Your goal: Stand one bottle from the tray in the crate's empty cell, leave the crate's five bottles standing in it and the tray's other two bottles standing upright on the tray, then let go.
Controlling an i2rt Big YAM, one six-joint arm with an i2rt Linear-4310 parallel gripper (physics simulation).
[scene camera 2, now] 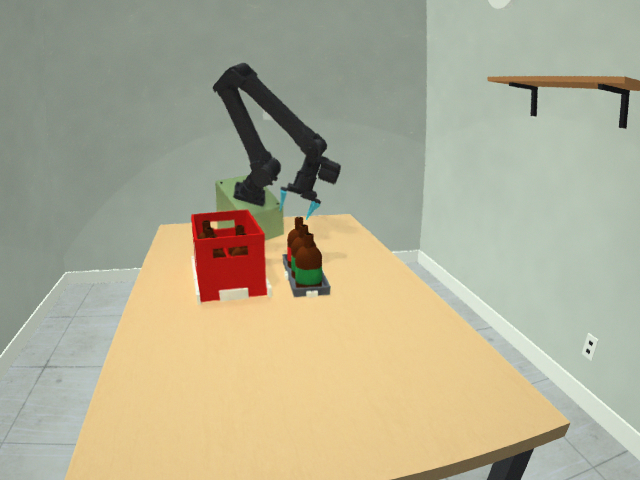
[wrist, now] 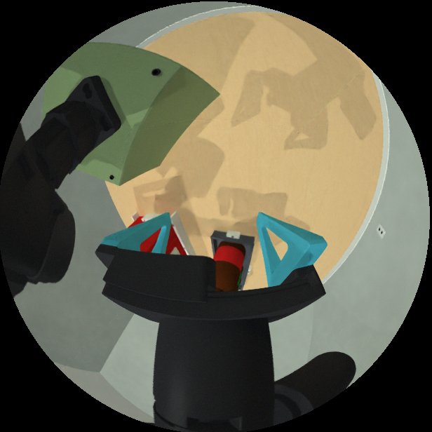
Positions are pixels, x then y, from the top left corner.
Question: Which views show the gripper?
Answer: Scene camera 2 and the wrist view: all of them.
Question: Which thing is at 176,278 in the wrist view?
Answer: The gripper.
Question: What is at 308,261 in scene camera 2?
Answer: A green-labelled bottle.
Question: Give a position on a red-labelled bottle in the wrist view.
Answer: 228,257
